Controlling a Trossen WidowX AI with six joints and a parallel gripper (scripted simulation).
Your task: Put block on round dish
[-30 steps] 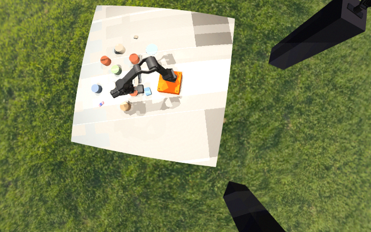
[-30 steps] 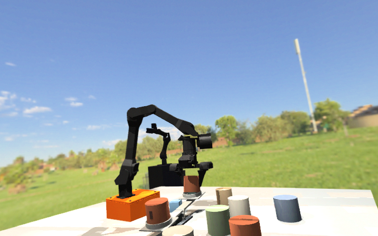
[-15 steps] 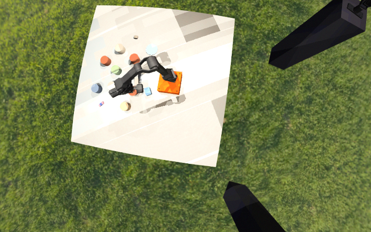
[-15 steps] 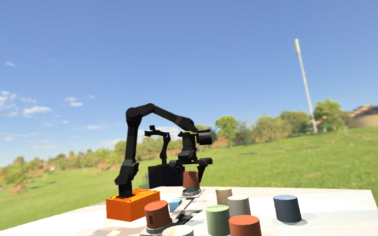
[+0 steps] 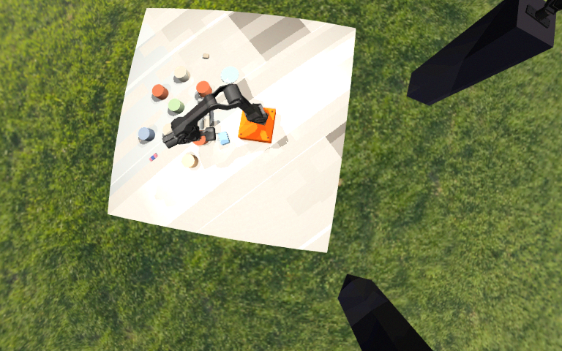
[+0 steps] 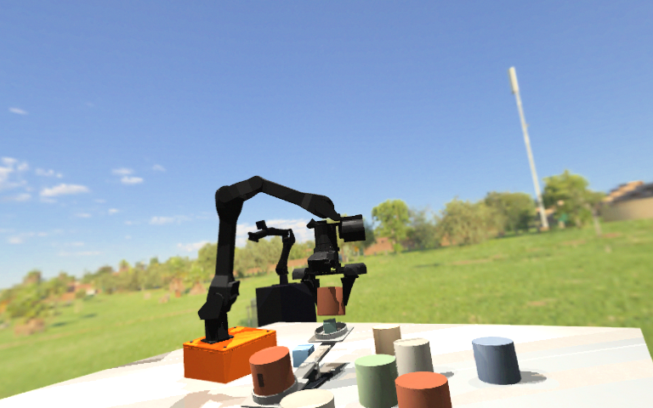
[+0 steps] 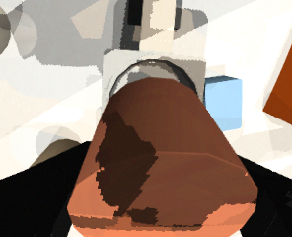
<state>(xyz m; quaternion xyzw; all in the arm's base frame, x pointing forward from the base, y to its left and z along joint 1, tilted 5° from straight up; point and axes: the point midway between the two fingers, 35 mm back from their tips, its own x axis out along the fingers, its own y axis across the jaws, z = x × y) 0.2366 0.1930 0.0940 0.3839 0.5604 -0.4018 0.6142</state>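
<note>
My gripper tip is now 5 cm above the mint-green block and 1 cm to the left of it. From my gripper tip the other things lie so: small balance: 13 cm to the right, 9 cm below, 5 cm ahead; then tan cup: 14 cm to the left, 10 cm below, 5 cm ahead; then green cup: 25 cm ahead, 13 cm to the right, 10 cm below.
</note>
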